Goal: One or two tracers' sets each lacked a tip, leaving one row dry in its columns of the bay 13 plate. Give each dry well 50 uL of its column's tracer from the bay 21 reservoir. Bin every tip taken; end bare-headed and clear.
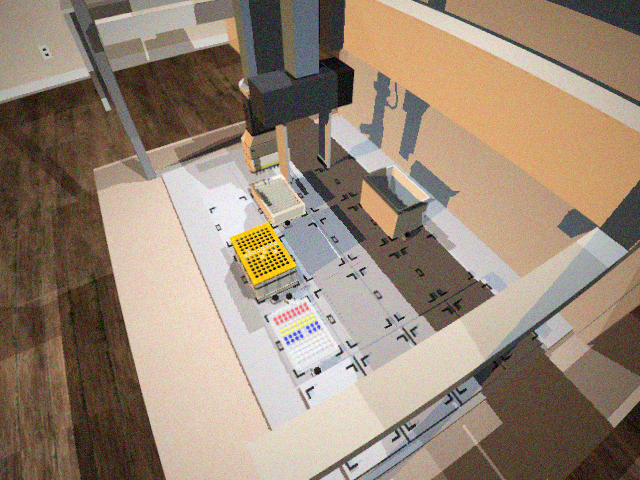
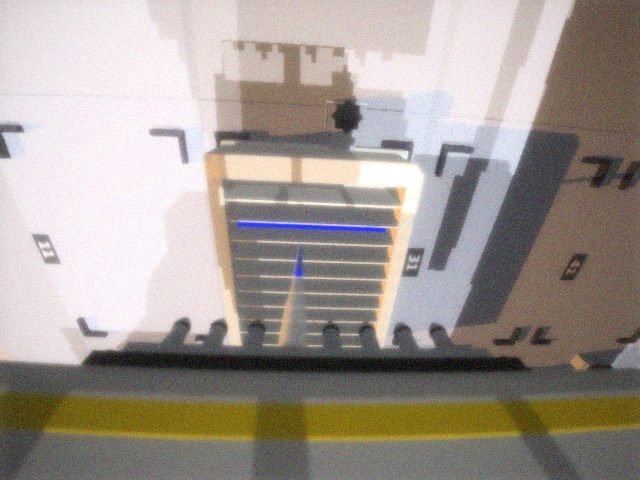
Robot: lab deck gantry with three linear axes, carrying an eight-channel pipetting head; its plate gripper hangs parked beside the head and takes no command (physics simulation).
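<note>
The pipetting head (image 1: pixel 263 149) (image 2: pixel 305 360) is over the bay 21 reservoir (image 1: pixel 290 212) (image 2: pixel 325 173) at the back. One long pale tip (image 2: pixel 294 310) hangs from a channel near the middle, with blue liquid in its lower end; the other nozzles are bare. A blue strip of liquid (image 2: pixel 310 226) shows in one trough. The tip's height above the troughs is unclear. The bay 13 plate (image 1: pixel 315 356) holds red, yellow and blue columns; the blue columns (image 1: pixel 294 338) show a one-row gap. The parked plate gripper (image 1: pixel 305 172) hangs open and empty.
A yellow tip rack (image 1: pixel 263 253), with some pale tips, stands between the reservoir and the plate. An open-topped waste bin (image 1: pixel 378 206) stands to the right, near the orange wall (image 1: pixel 491 129). Black locating corners and knobs dot the deck. A pale front beam (image 1: pixel 382 382) crosses the near edge.
</note>
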